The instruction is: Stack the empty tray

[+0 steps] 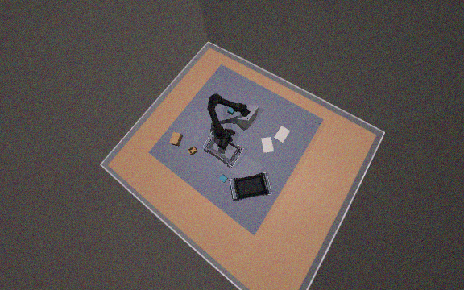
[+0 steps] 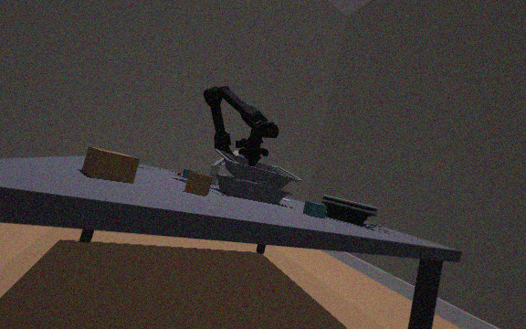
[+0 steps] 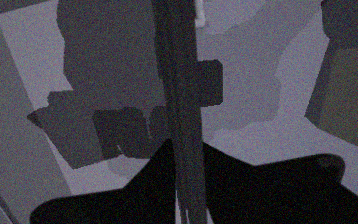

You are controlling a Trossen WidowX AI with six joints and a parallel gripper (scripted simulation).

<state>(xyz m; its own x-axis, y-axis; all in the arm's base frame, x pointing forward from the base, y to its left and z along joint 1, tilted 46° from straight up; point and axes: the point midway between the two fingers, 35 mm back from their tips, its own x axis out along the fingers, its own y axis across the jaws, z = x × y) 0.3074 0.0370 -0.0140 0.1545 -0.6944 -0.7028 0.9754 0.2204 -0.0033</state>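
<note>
Right now the grey tray is 80 mm ahead of my gripper tip, 10 mm to the left of it and 20 mm above it.
</note>
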